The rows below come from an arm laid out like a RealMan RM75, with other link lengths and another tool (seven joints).
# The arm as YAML. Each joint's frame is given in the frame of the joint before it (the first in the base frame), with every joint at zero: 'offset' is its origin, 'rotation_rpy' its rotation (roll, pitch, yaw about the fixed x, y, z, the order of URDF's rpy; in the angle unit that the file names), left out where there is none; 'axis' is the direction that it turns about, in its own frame. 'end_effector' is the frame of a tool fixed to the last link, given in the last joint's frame.
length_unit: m
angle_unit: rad
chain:
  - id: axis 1
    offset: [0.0, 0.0, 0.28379]
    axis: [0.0, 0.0, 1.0]
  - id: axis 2
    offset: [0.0, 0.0, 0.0]
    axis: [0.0, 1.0, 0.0]
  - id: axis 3
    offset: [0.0, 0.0, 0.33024]
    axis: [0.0, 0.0, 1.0]
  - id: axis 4
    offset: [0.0, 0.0, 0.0]
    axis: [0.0, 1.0, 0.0]
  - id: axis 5
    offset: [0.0, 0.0, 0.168]
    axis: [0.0, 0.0, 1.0]
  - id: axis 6
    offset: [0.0, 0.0, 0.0]
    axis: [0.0, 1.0, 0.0]
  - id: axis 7
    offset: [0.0, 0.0, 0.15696]
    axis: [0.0, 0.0, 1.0]
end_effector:
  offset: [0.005, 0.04, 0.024]
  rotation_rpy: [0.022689, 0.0, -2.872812]
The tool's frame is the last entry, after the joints.
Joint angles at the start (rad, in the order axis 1, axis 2, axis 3, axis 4, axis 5, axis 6, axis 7):
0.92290, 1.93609, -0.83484, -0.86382, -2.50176, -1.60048, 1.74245
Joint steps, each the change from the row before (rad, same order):
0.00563, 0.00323, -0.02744, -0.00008, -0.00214, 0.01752, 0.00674
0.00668, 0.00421, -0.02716, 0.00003, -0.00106, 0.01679, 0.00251
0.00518, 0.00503, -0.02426, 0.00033, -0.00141, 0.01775, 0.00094
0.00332, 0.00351, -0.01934, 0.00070, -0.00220, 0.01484, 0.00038
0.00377, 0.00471, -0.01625, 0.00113, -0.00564, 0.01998, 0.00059
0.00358, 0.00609, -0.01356, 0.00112, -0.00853, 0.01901, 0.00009
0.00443, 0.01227, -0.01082, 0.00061, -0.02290, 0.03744, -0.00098
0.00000, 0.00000, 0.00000, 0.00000, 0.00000, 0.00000, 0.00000
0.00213, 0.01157, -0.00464, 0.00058, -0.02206, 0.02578, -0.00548
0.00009, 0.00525, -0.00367, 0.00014, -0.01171, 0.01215, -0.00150
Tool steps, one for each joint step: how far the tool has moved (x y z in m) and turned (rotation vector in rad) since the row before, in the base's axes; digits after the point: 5 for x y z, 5 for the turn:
-0.00117, 0.00189, -0.00331, 0.00044, -0.02019, 0.01135
-0.00183, 0.00174, -0.00374, -0.00153, -0.01895, 0.01689
-0.00138, 0.00155, -0.00392, -0.00002, -0.01671, 0.01618
-0.00047, 0.00123, -0.00289, 0.00079, -0.01454, 0.01238
-0.00040, 0.00217, -0.00313, 0.00647, -0.01464, 0.01205
-0.00020, 0.00183, -0.00343, 0.00595, -0.01464, 0.01107
0.00063, 0.00432, -0.00525, 0.02119, -0.02289, 0.01559
0.00000, 0.00000, 0.00000, 0.00000, 0.00000, 0.00000
0.00139, 0.00224, -0.00443, 0.01255, -0.01925, 0.01302
0.00128, 0.00083, -0.00197, 0.00572, -0.01131, 0.00504

